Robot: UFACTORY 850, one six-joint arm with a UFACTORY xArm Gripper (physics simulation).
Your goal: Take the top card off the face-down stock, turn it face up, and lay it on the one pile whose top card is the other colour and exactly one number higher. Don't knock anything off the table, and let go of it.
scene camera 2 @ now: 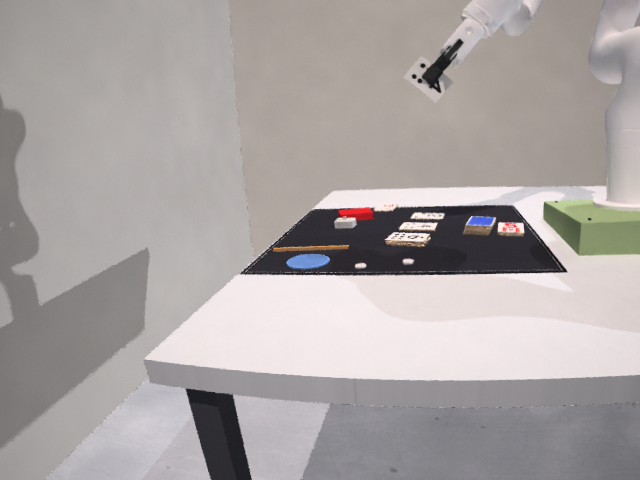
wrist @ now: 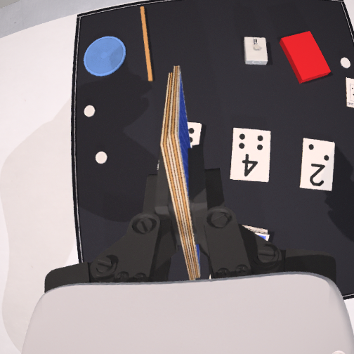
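Observation:
My gripper (scene camera 2: 434, 80) (wrist: 184, 167) is shut on an upright card (scene camera 2: 417, 71) (wrist: 175, 125), high above the table. In the scene view its white face shows black dots; its number is hidden. In the wrist view it is edge-on, with several tan and white layers and a blue back at the right. The blue-topped stock (scene camera 2: 480, 221) lies on the mat, left of a red-marked face-up card (scene camera 2: 510, 228). Three black-marked piles lie in a row: a near one (scene camera 2: 408, 237) (wrist: 195, 134), mostly hidden in the wrist view, a middle 4 (scene camera 2: 417, 226) (wrist: 250, 155) and a far 2 (scene camera 2: 427, 215) (wrist: 317, 165).
The black mat (scene camera 2: 449, 260) (wrist: 120, 187) also bears a red box (scene camera 2: 356, 213) (wrist: 305, 57), a small pale box (scene camera 2: 345, 222) (wrist: 255, 54), a wooden stick (scene camera 2: 311, 248) (wrist: 146, 45), a blue disc (scene camera 2: 308, 261) (wrist: 104, 56) and small white discs. A green base block (scene camera 2: 610, 237) stands right.

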